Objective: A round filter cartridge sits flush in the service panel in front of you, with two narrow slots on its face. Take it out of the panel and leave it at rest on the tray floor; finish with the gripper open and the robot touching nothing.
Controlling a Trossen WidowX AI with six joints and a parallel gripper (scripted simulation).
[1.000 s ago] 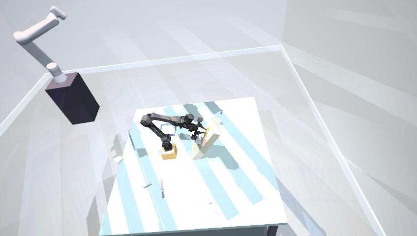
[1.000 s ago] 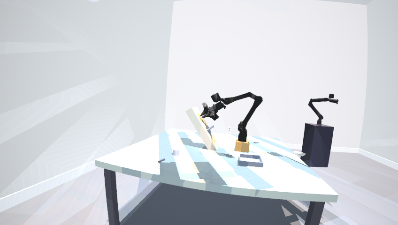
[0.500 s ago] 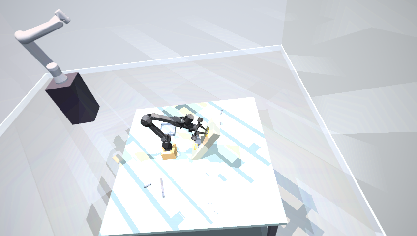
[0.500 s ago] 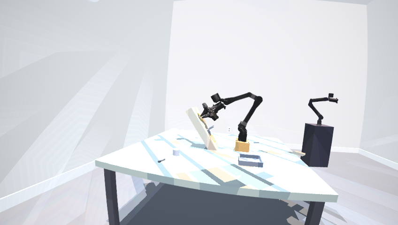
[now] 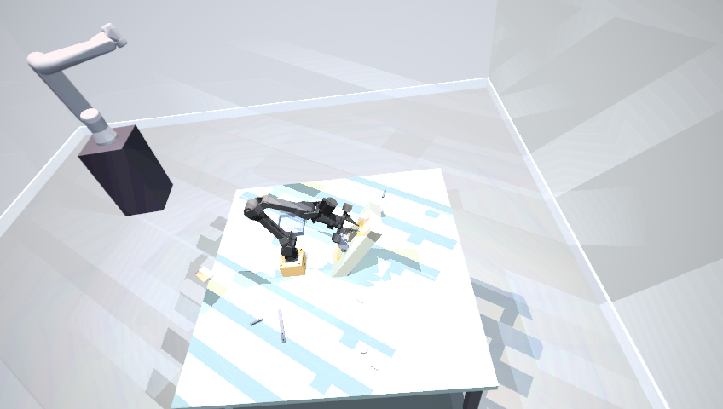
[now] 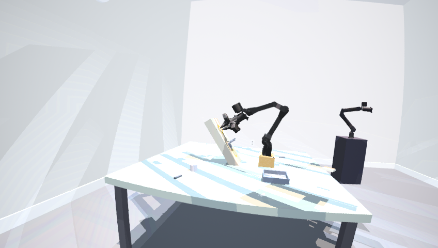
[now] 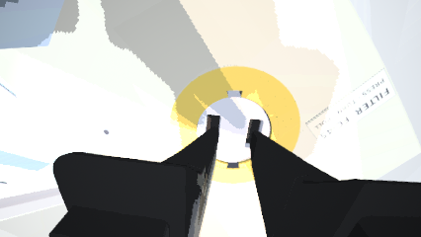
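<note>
Now: gripper tip 2 cm short of the round filter cartridge and 1 cm above it. Round my gripper tip: cream service panel: 3 cm behind, 9 cm below; blue-grey tray: 38 cm behind, 31 cm to the left, 23 cm below.
</note>
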